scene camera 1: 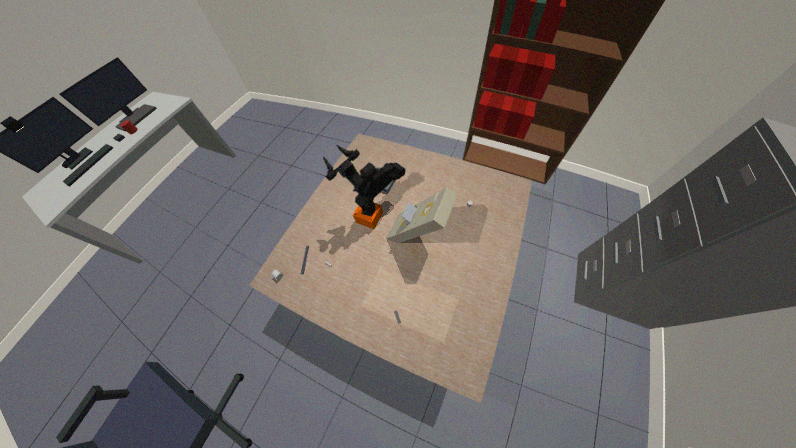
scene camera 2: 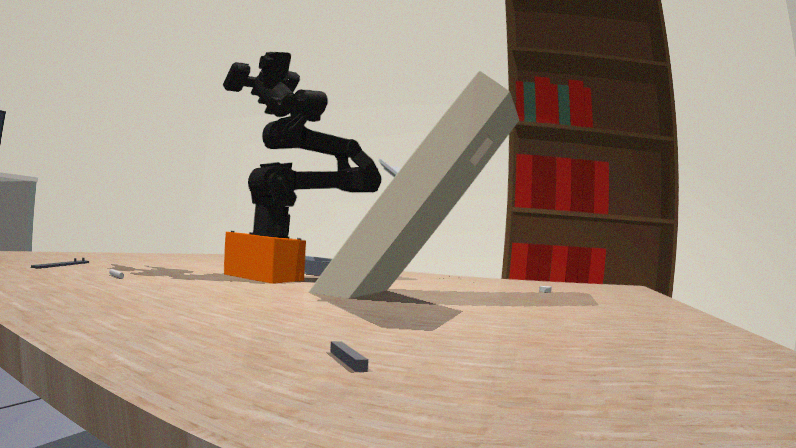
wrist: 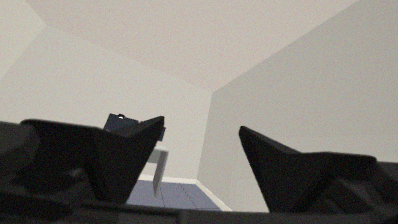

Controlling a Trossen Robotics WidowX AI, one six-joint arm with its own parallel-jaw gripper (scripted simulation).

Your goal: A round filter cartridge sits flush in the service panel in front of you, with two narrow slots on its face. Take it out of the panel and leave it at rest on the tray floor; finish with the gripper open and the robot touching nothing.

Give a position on a service panel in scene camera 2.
417, 200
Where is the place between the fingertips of my gripper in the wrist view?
202, 125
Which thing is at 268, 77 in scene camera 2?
My gripper.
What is my gripper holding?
Nothing.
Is my gripper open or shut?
Open.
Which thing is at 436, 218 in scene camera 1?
A service panel.
